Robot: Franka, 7 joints.
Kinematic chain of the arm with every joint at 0, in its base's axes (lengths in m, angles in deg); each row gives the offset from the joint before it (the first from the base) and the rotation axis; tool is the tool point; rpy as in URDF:
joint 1: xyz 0 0 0.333 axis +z
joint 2: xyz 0 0 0 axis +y
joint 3: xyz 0 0 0.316 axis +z
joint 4: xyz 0.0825 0 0 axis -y
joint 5: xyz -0.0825 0 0.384 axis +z
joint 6: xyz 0 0 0 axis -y
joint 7: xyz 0.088 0 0 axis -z
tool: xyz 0 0 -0.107 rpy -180 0 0
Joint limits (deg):
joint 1: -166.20..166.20
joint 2: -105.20..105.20
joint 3: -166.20..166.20
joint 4: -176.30..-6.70
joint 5: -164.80..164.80
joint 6: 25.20..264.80
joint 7: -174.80..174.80
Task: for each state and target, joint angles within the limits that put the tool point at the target. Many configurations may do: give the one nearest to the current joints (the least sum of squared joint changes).
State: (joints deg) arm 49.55 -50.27 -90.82 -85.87 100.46 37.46 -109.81
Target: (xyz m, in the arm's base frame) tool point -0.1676 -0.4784 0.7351
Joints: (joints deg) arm 24.89 -57.29 -86.61 -73.89 102.62 28.87 -109.81
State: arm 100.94 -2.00 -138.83 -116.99 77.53 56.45 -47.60
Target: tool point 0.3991 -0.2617 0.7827
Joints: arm 94.59 7.55 -148.02 -88.19 88.20 63.95 -47.60
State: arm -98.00 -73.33 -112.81 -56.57 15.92 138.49 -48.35
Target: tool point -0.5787 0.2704 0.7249
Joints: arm -87.57 -48.87 -80.96 -76.82 17.24 124.99 -48.35
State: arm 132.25 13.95 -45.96 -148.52 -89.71 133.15 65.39
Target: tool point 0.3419 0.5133 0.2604
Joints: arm 106.73 37.57 -51.66 -113.70 -91.30 134.08 65.39
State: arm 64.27 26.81 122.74 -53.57 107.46 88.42 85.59
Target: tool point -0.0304 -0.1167 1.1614
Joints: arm 81.61 9.70 159.70 -32.01 113.31 103.21 85.59
